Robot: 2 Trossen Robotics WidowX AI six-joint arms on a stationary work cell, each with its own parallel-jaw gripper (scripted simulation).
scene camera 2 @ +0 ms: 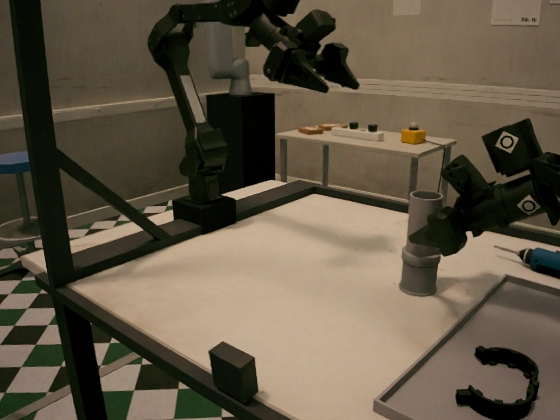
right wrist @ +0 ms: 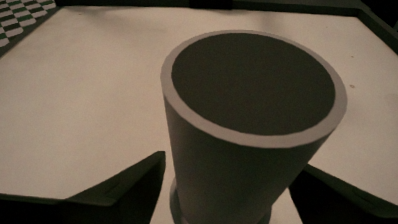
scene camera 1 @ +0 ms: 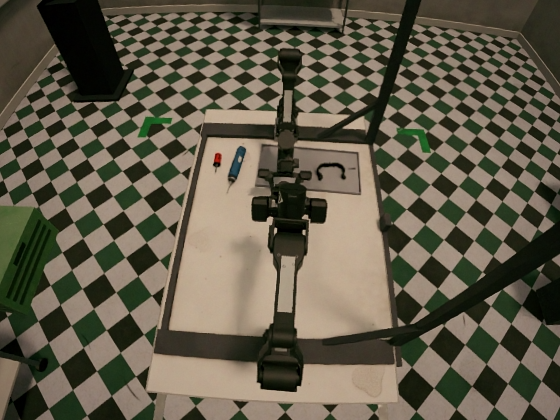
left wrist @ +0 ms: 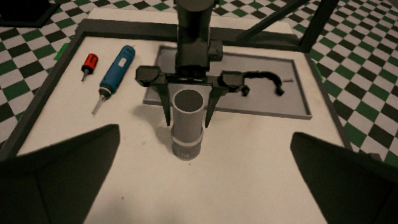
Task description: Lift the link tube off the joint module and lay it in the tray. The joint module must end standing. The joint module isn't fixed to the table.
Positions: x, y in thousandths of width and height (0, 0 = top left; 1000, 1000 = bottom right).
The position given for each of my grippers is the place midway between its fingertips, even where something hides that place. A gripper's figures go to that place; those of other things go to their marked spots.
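Scene:
My left gripper (scene camera 2: 613, 213) is 82 cm from the lens, while my right gripper (scene camera 2: 747, 556) is 81 cm from the lens. A grey joint module (scene camera 2: 747, 665) is 80 cm from the lens. And a grey tray (scene camera 2: 913, 749) is 80 cm from the lens as well.

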